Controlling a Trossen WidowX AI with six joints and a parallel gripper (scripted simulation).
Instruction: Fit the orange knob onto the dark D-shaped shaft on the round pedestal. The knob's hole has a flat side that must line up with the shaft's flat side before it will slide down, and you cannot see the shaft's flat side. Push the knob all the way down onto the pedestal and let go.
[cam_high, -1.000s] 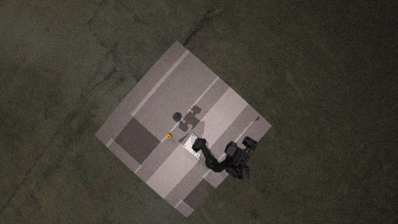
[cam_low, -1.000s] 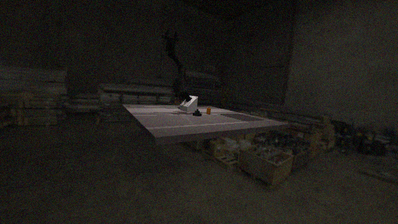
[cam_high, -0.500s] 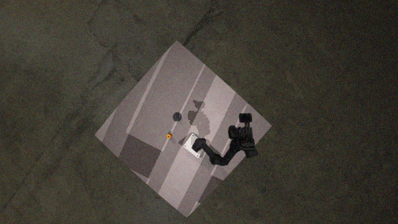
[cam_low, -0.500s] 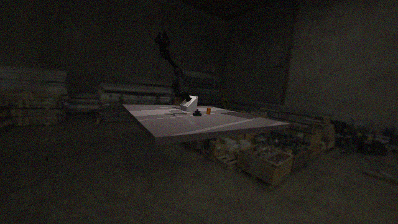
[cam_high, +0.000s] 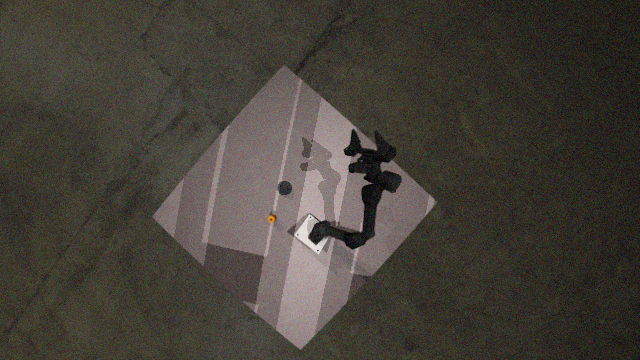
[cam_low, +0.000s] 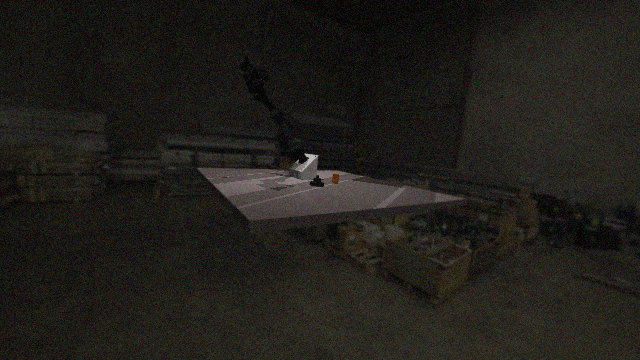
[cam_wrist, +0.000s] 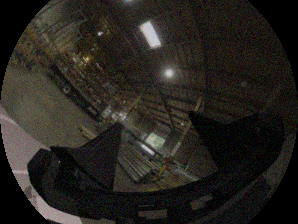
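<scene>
My gripper tip is now 5 cm short of the orange knob, 58 cm to the right of it and 61 cm above it. Round my gripper tip: dark pedestal (12 cm ahead, 40 cm to the left, 61 cm below).
</scene>
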